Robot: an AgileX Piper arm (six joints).
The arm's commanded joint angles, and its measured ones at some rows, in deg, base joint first. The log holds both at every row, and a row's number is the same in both.
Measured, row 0:
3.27 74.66 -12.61 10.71 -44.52 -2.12
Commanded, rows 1 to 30:
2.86 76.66 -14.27 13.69 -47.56 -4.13
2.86 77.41 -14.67 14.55 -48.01 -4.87
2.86 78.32 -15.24 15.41 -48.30 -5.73
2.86 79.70 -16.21 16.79 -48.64 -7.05
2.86 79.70 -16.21 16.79 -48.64 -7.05
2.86 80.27 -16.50 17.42 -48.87 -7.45
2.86 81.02 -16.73 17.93 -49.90 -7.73
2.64 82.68 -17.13 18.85 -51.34 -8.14
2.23 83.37 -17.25 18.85 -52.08 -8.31
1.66 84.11 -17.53 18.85 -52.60 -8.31
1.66 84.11 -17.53 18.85 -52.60 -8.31
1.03 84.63 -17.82 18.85 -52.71 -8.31
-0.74 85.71 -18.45 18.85 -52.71 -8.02
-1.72 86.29 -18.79 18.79 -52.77 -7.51
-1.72 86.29 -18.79 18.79 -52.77 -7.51
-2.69 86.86 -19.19 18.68 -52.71 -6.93
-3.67 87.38 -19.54 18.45 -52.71 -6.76
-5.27 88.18 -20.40 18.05 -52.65 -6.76
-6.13 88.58 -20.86 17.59 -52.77 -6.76
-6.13 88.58 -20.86 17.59 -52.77 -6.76
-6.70 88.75 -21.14 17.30 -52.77 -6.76
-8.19 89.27 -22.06 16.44 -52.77 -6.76
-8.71 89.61 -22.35 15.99 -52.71 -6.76
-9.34 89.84 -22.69 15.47 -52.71 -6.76
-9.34 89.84 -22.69 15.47 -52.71 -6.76
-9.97 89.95 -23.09 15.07 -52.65 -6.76
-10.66 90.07 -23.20 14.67 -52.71 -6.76
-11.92 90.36 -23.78 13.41 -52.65 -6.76
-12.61 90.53 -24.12 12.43 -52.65 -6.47
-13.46 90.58 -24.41 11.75 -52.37 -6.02
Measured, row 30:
-11.57 90.47 -23.26 13.87 -51.34 -6.76
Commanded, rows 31 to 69:
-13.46 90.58 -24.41 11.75 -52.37 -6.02
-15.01 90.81 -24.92 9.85 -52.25 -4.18
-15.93 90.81 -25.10 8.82 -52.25 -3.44
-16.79 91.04 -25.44 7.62 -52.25 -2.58
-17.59 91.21 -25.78 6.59 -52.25 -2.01
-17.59 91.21 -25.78 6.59 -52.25 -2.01
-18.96 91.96 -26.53 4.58 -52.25 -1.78
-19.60 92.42 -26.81 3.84 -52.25 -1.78
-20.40 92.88 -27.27 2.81 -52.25 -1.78
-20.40 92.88 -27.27 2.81 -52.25 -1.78
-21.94 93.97 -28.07 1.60 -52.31 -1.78
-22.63 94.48 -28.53 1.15 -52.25 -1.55
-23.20 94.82 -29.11 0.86 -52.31 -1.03
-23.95 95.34 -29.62 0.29 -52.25 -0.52
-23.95 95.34 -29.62 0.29 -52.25 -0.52
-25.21 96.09 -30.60 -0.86 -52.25 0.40
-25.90 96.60 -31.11 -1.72 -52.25 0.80
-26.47 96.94 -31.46 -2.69 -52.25 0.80
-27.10 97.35 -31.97 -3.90 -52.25 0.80
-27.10 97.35 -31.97 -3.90 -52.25 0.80
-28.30 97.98 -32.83 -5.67 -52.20 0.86
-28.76 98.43 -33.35 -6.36 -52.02 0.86
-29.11 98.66 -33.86 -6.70 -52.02 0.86
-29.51 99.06 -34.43 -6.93 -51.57 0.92
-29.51 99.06 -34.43 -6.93 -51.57 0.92
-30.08 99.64 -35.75 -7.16 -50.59 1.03
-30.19 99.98 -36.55 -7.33 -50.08 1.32
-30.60 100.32 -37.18 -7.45 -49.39 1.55
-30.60 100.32 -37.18 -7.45 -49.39 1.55
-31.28 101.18 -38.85 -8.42 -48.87 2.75
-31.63 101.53 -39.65 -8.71 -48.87 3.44
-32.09 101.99 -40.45 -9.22 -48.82 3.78
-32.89 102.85 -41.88 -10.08 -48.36 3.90
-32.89 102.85 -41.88 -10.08 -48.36 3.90
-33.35 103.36 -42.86 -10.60 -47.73 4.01
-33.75 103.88 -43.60 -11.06 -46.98 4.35
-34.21 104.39 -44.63 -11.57 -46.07 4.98
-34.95 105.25 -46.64 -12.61 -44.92 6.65
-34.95 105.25 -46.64 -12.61 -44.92 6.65
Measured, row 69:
-33.75 104.28 -44.18 -10.83 -46.52 4.76
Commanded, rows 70 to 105:
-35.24 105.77 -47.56 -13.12 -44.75 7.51
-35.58 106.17 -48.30 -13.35 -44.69 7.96
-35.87 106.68 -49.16 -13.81 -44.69 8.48
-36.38 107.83 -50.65 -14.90 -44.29 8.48
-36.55 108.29 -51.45 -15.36 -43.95 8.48
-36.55 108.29 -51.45 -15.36 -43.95 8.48
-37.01 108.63 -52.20 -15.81 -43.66 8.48
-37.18 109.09 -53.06 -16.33 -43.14 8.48
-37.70 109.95 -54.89 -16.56 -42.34 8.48
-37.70 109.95 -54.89 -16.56 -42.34 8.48
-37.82 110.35 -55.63 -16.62 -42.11 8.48
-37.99 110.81 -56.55 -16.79 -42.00 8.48
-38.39 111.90 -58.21 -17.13 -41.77 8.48
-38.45 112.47 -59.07 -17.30 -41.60 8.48
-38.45 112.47 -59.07 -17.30 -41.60 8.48
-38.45 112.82 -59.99 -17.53 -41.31 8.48
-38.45 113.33 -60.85 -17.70 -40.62 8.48
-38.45 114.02 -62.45 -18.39 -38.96 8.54
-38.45 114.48 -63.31 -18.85 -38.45 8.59
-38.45 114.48 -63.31 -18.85 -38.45 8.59
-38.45 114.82 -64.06 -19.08 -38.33 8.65
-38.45 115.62 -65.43 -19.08 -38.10 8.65
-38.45 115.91 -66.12 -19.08 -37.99 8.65
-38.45 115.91 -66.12 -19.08 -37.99 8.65
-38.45 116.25 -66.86 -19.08 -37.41 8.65
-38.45 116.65 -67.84 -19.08 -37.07 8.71
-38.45 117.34 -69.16 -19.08 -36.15 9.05
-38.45 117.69 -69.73 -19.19 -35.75 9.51
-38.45 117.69 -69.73 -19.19 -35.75 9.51
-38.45 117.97 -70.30 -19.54 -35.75 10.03
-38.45 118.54 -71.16 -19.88 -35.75 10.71
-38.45 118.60 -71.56 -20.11 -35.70 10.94
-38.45 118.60 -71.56 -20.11 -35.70 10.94
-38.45 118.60 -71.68 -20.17 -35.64 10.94
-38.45 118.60 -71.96 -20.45 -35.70 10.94
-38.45 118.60 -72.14 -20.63 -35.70 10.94
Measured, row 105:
-40.62 118.26 -69.79 -15.07 -30.25 10.77
